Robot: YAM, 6 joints.
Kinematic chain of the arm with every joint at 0, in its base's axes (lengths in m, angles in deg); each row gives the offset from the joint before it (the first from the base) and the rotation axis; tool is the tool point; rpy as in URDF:
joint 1: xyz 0 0 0.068 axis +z
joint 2: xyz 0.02 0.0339 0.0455 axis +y
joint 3: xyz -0.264 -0.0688 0 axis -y
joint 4: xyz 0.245 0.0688 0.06 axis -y
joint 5: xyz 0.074 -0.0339 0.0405 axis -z
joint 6: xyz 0.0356 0 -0.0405 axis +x
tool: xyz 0 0 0 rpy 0 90 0
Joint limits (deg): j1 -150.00..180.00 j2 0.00..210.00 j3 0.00..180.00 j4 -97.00..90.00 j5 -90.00..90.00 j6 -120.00..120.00
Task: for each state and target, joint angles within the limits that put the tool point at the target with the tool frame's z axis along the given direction. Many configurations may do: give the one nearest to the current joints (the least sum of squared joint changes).
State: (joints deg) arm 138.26 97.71 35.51 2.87 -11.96 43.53
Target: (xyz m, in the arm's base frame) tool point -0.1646 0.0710 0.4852 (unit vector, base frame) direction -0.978 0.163 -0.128
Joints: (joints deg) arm 153.33 57.78 84.22 -34.14 -17.07 43.53
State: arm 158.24 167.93 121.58 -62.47 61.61 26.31
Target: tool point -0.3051 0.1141 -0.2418 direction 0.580 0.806 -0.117
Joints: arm 165.31 209.91 145.00 -96.93 67.95 26.31
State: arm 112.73 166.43 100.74 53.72 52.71 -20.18
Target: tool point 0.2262 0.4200 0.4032 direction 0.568 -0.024 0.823
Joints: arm 63.92 132.00 116.63 89.88 31.37 -20.18
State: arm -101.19 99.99 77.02 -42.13 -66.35 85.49
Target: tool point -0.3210 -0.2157 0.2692 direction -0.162 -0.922 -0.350
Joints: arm -149.88 97.53 70.85 -3.46 -45.78 85.49
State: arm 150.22 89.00 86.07 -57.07 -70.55 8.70
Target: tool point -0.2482 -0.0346 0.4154 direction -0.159 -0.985 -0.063
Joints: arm 179.89 71.27 76.40 -26.99 -80.25 8.70
